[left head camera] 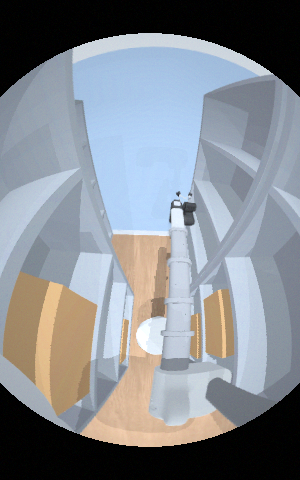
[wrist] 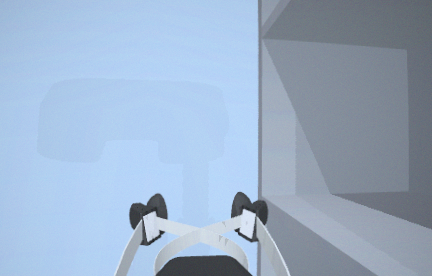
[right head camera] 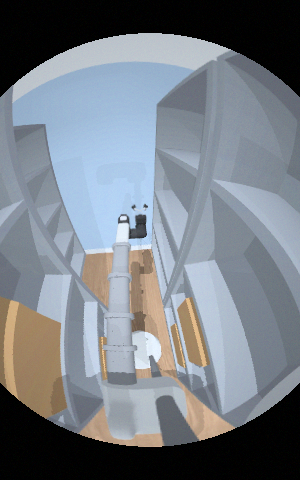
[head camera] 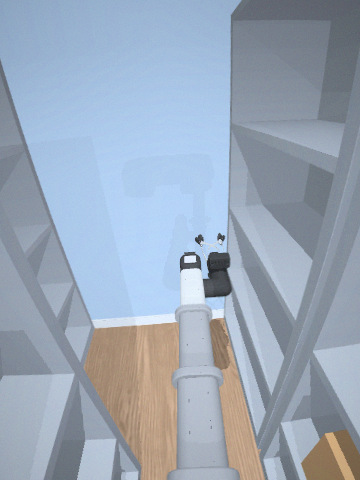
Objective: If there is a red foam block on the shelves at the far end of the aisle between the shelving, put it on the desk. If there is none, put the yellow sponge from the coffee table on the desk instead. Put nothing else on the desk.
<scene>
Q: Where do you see a grey shelving unit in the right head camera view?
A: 45,282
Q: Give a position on a grey shelving unit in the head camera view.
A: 313,404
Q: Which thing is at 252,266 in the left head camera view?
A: A grey shelving unit.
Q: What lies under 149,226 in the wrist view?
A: The gripper.
</scene>
